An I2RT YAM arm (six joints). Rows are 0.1 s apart.
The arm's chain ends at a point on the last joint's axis. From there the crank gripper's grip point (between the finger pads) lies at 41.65 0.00 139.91 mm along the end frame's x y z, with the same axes.
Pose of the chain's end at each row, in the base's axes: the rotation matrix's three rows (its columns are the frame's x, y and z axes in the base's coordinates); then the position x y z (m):
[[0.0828, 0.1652, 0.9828], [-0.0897, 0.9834, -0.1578], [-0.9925, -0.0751, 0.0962]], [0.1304, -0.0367, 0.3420]
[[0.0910, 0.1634, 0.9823], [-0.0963, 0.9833, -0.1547], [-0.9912, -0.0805, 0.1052]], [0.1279, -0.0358, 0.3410]
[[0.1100, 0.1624, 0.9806], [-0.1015, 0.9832, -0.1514], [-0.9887, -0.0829, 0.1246]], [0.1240, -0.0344, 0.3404]
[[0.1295, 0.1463, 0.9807], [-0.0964, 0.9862, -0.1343], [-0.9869, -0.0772, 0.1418]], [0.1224, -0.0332, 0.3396]
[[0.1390, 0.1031, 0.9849], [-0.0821, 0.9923, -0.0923], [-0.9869, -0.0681, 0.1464]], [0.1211, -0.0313, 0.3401]
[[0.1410, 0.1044, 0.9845], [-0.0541, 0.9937, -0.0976], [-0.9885, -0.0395, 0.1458]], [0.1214, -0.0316, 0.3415]
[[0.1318, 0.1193, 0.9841], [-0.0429, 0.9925, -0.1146], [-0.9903, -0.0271, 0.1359]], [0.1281, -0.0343, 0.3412]
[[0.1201, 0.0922, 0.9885], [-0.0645, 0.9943, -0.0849], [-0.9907, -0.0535, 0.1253]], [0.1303, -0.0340, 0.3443]
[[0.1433, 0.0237, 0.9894], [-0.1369, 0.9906, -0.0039], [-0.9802, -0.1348, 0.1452]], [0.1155, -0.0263, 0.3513]
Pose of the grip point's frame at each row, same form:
[[0.0828, 0.1652, 0.9828], [-0.0897, 0.9834, -0.1578], [-0.9925, -0.0751, 0.0962]], [0.2714, -0.0625, 0.3141]
[[0.0910, 0.1634, 0.9823], [-0.0963, 0.9833, -0.1547], [-0.9912, -0.0805, 0.1052]], [0.2691, -0.0615, 0.3144]
[[0.1100, 0.1624, 0.9806], [-0.1015, 0.9832, -0.1514], [-0.9887, -0.0829, 0.1246]], [0.2658, -0.0598, 0.3167]
[[0.1295, 0.1463, 0.9807], [-0.0964, 0.9862, -0.1343], [-0.9869, -0.0772, 0.1418]], [0.2650, -0.0560, 0.3183]
[[0.1390, 0.1031, 0.9849], [-0.0821, 0.9923, -0.0923], [-0.9869, -0.0681, 0.1464]], [0.2647, -0.0476, 0.3195]
[[0.1410, 0.1044, 0.9845], [-0.0541, 0.9937, -0.0976], [-0.9885, -0.0395, 0.1458]], [0.2650, -0.0475, 0.3207]
[[0.1318, 0.1193, 0.9841], [-0.0429, 0.9925, -0.1146], [-0.9903, -0.0271, 0.1359]], [0.2713, -0.0521, 0.3190]
[[0.1201, 0.0922, 0.9885], [-0.0645, 0.9943, -0.0849], [-0.9907, -0.0535, 0.1253]], [0.2736, -0.0486, 0.3206]
[[0.1433, 0.0237, 0.9894], [-0.1369, 0.9906, -0.0039], [-0.9802, -0.1348, 0.1452]], [0.2599, -0.0325, 0.3308]

